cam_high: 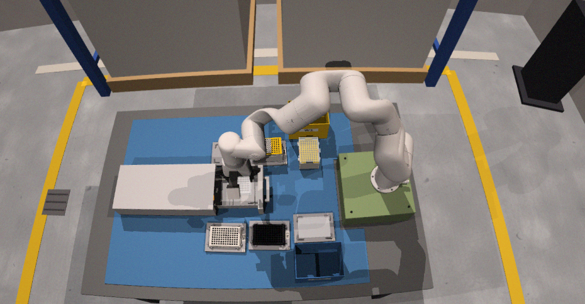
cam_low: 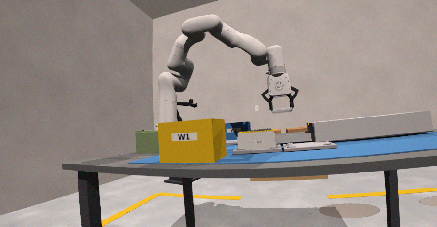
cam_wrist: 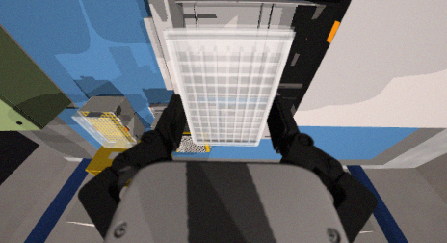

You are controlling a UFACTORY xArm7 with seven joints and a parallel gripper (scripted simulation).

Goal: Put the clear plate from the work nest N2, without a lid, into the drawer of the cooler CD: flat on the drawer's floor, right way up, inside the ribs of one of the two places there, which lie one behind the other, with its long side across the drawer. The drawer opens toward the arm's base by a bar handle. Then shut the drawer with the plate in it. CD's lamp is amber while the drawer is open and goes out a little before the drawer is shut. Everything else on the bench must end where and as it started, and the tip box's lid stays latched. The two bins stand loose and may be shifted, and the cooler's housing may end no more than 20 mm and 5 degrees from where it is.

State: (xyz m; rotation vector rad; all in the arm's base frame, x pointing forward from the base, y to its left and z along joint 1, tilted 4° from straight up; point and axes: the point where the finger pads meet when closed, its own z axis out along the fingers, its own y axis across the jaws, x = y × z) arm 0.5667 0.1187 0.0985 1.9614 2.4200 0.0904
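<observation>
Right now the drawer is 3 cm ahead of my hand, 1 cm to the left of it and 14 cm below it. From my hand the other things lie so: flat-topped pale plate: 31 cm behind, 10 cm to the left, 14 cm below; then black plate: 14 cm behind, 16 cm to the left, 14 cm below; then white plate: 3 cm ahead, 20 cm to the left, 14 cm below.
</observation>
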